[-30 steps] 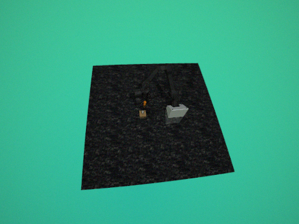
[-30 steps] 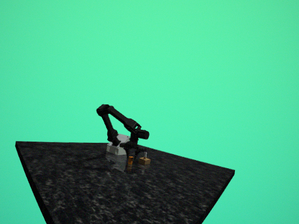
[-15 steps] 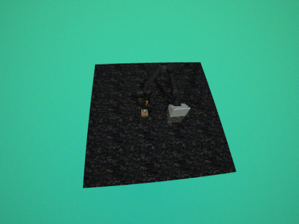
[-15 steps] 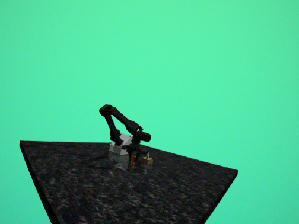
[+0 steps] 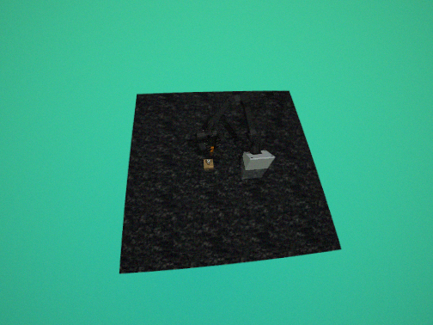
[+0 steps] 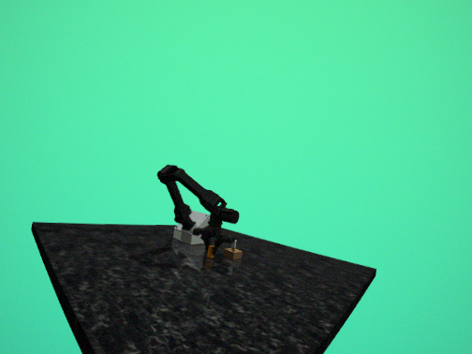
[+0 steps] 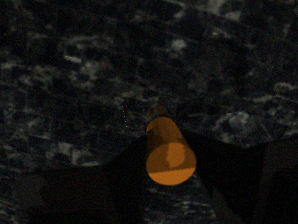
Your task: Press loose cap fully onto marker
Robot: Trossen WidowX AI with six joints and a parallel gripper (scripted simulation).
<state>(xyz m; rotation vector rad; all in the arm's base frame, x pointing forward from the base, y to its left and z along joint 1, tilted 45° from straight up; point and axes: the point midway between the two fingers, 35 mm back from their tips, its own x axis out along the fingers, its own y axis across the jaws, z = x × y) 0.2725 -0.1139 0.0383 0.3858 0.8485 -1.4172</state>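
The marker is 40 mm ahead of my gripper tip, 110 mm to the left of it and 50 mm above it. Also, from my gripper tip: orange cap: 10 mm above; holder block: 40 mm ahead, 110 mm to the left.
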